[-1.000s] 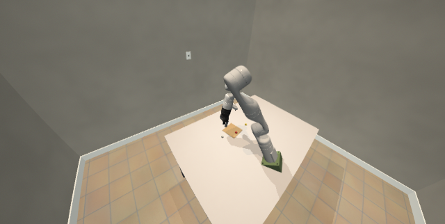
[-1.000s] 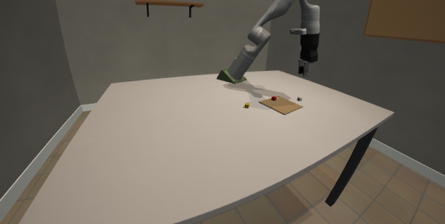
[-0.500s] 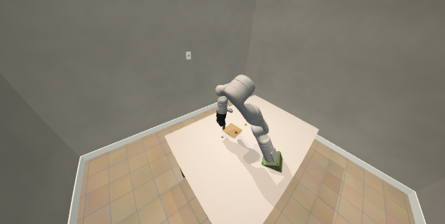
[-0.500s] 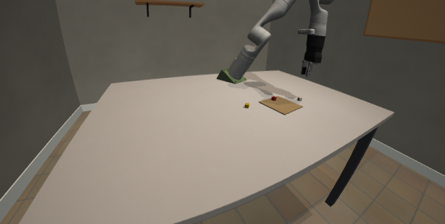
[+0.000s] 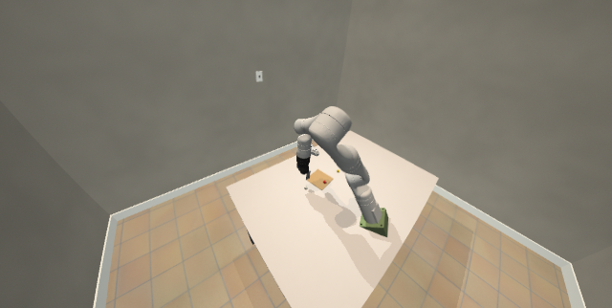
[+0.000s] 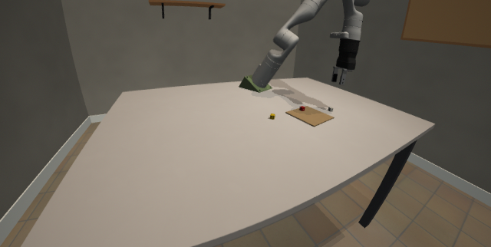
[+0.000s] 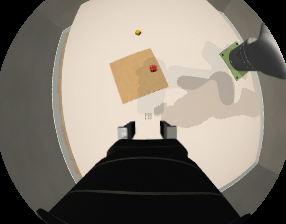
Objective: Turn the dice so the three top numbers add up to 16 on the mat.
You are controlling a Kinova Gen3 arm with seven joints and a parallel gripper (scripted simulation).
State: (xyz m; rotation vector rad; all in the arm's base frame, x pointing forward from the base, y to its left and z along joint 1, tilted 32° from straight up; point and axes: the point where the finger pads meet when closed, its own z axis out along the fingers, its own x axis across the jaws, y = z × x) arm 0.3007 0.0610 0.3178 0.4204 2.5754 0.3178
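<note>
Now: the white die 130 mm below my hand and 10 mm to the right of it. Also, from my hand: tan mat: 140 mm to the right, 140 mm below, 10 mm behind; red die: 140 mm to the right, 130 mm below, 60 mm behind; yellow die: 300 mm to the right, 130 mm below, 50 mm behind.
</note>
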